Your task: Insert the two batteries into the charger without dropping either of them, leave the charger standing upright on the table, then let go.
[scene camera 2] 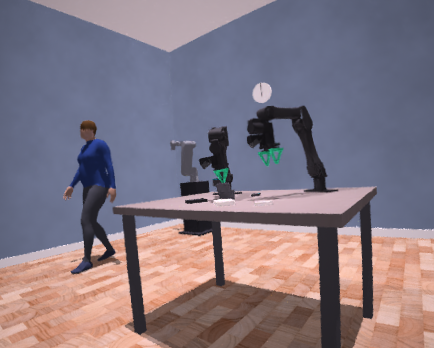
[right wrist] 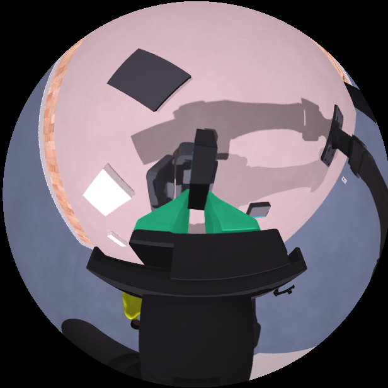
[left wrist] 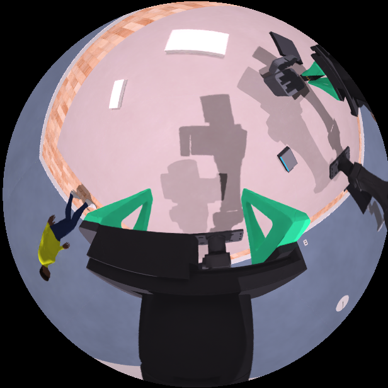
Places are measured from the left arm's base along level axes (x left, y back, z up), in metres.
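Pixels of known places: left gripper, fingertip midpoint: (scene camera 2: 271,165); right gripper, fingertip midpoint: (scene camera 2: 223,182); left arm's base, link origin: (scene camera 2: 320,191).
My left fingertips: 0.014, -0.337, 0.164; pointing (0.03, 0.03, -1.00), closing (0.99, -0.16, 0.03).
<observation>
For each thing: its top centre in the pictures, then the offset to it from my left fingertips, as dx, dy, dz. "spot": a spot on its surface instead. Level surfaces: height alone.
- dark grey charger, surface spot: (scene camera 2: 225,191) spot: -0.166, -0.179, -0.116
- battery, top centre: (scene camera 2: 255,193) -0.219, +0.043, -0.149
- flat dark slab, top centre: (scene camera 2: 196,199) -0.267, -0.303, -0.149
- large white block, top centre: (scene camera 2: 223,200) -0.038, -0.260, -0.145
- smaller white block, top centre: (scene camera 2: 263,201) +0.151, -0.176, -0.149
- table, surface height: dz -0.164
The dark grey charger (scene camera 2: 225,191) (left wrist: 284,86) (right wrist: 159,182) stands on the table with its lid open. My right gripper (scene camera 2: 222,182) (left wrist: 305,77) (right wrist: 196,193) is shut on a black battery (right wrist: 204,162) and holds it close by the charger's slots. In the right wrist view the battery overlaps the charger; whether it is inside a slot I cannot tell. The other battery (scene camera 2: 256,194) (left wrist: 288,159) (right wrist: 259,209), dark with a blue edge, lies on the table apart from the charger. My left gripper (scene camera 2: 271,164) (left wrist: 196,193) is open and empty, high above the table.
A flat dark slab (scene camera 2: 196,201) (left wrist: 285,47) (right wrist: 148,80) lies near the charger. A large white block (scene camera 2: 224,202) (left wrist: 197,42) (right wrist: 106,192) and a smaller white block (scene camera 2: 263,202) (left wrist: 118,94) (right wrist: 117,239) lie on the table (scene camera 2: 295,205). A person (scene camera 2: 95,165) stands beyond the table.
</observation>
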